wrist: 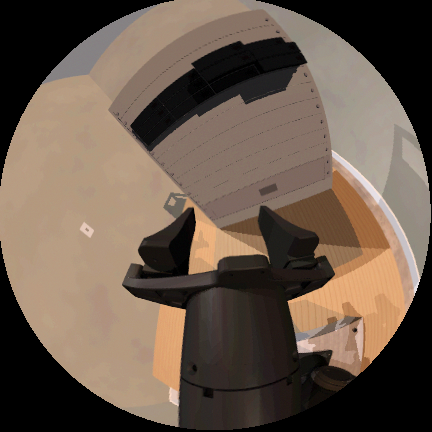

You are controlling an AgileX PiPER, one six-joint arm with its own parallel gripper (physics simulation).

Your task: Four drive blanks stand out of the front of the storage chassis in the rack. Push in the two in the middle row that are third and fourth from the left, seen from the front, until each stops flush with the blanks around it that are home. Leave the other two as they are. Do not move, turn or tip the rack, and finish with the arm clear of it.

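The rack (240, 145) is a tall brown-grey cabinet in the upper middle of the wrist view, seen at a slant. The storage chassis (175, 97) is a black band across its upper part, with a stepped outline and a dark shadow below it. The chassis is too dark and oblique for me to tell its rows or the single drive blanks, or which of them stand out. My gripper (226, 213) is open, with bare space between its fingertips. The fingertips show just below the rack's lower edge in the view, well away from the black chassis.
A wooden surface (315, 280) lies under and beside the rack, with the rack's shadow on it. A pale plate (350, 342) and dark arm parts show at the lower right. A small pale square (86, 230) shows on the tan surface at the left.
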